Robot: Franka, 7 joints.
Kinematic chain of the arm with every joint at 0, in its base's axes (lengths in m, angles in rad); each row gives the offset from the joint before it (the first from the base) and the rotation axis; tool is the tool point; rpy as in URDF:
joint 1: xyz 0 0 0.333 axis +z
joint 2: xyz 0 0 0 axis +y
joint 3: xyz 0 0 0.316 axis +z
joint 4: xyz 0.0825 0 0 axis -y
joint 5: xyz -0.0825 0 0.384 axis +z
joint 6: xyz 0 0 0 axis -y
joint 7: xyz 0.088 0 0 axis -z
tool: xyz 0 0 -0.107 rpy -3.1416 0 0
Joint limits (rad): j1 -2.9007..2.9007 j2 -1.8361..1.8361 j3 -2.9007..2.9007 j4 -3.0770..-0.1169 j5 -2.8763..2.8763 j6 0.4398..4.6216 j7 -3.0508..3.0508
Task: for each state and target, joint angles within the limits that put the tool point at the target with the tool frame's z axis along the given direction. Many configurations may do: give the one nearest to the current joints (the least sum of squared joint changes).
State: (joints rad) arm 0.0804 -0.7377 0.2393 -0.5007 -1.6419 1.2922 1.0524
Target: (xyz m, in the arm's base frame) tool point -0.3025 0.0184 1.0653 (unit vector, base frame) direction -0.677 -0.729 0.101
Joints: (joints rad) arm -0.2673 -0.9817 0.0705 -1.0930 -2.0911 1.5653 1.0524
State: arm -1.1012 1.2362 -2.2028 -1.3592 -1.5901 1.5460 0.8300
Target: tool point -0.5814 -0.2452 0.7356 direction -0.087 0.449 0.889
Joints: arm -1.7246 1.0633 -1.7958 -1.3943 -1.5599 1.9553 0.8300
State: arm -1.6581 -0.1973 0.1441 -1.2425 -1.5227 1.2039 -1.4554
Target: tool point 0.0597 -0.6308 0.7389 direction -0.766 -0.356 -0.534
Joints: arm -1.5999 0.2913 0.3526 -1.0771 -1.0919 1.5762 -1.4554
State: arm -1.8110 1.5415 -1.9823 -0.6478 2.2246 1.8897 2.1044
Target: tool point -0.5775 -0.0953 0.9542 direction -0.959 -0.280 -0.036
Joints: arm -2.5934 0.8540 -2.1896 -0.5193 2.1957 2.1248 2.1044
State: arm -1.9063 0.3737 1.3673 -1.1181 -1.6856 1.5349 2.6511
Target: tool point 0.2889 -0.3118 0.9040 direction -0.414 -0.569 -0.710
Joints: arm -1.7525 0.2050 1.5720 -0.8342 -1.2979 0.9190 2.6511
